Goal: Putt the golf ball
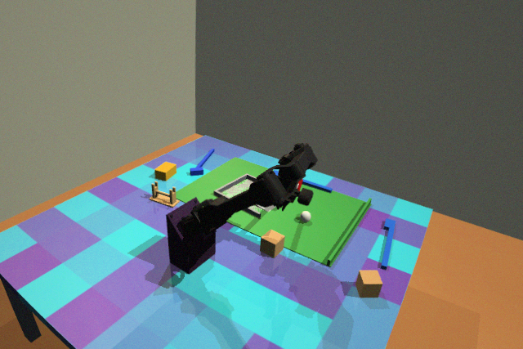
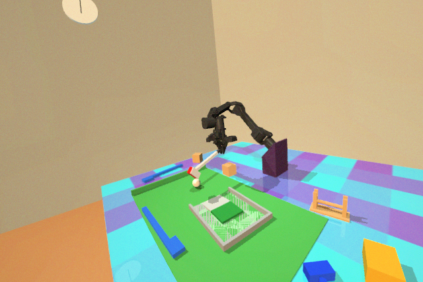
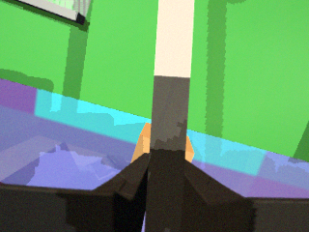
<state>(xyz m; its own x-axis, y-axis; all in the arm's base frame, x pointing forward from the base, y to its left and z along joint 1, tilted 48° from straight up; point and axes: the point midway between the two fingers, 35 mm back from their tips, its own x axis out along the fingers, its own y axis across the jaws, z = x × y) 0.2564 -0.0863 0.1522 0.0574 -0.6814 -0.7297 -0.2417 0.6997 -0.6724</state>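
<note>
The red putter lies 11 cm ahead of my gripper tip and 3 cm to the left of it. Round my gripper tip: golf ball (18 cm ahead, 2 cm to the right, 12 cm below); then yellow block (8 cm ahead, 66 cm to the left, 12 cm below); then small wooden fence (8 cm behind, 51 cm to the left, 11 cm below).
</note>
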